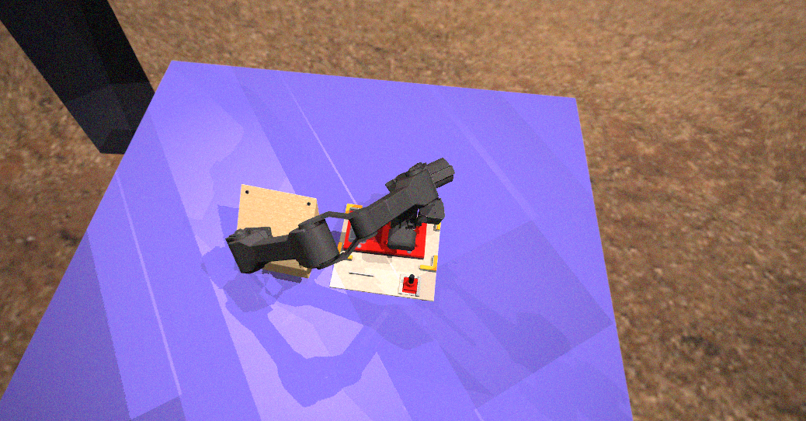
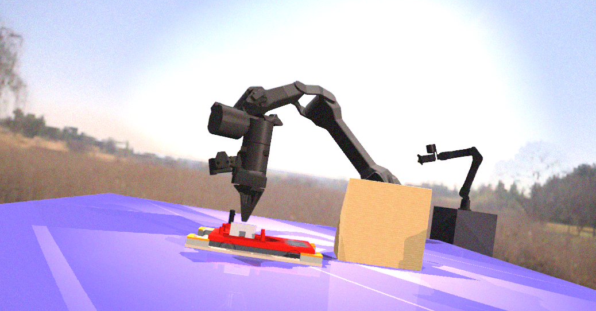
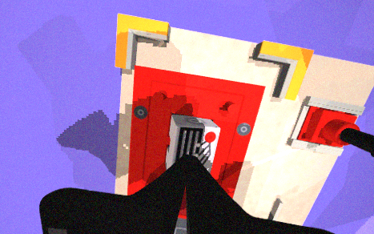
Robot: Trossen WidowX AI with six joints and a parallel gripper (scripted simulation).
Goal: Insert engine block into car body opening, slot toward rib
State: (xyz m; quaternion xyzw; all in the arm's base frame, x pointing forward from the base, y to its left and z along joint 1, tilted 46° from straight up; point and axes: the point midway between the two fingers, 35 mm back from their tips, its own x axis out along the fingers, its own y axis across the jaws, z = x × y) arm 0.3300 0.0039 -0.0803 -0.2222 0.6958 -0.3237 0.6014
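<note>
Right now the grey engine block is 20 mm below my gripper tip and 10 mm to the left of it. The rest, counted from my gripper tip: black peg: 130 mm to the right, 20 mm below, 20 mm ahead; beige base plate: 40 mm below, 30 mm behind, 20 mm to the right.
</note>
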